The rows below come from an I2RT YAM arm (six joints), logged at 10 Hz.
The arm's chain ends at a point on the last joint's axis. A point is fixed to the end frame.
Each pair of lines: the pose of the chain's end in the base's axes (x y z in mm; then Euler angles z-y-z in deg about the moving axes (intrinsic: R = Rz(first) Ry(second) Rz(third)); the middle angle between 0 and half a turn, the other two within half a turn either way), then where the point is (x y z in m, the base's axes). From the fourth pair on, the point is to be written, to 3 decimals.
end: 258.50, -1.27, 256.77, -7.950, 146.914, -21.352
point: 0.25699 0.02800 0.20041
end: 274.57, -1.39, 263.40, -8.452, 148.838, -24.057
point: 0.27009 0.02665 0.20657
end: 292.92, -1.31, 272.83, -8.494, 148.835, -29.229
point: 0.28601 0.02364 0.21482
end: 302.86, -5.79, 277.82, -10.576, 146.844, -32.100
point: 0.298 0.017 0.219
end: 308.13, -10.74, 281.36, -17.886, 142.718, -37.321
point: 0.307 0.008 0.221
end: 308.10, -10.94, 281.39, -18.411, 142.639, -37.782
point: 0.307 0.008 0.221
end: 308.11, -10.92, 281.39, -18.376, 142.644, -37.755
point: 0.307 0.008 0.221
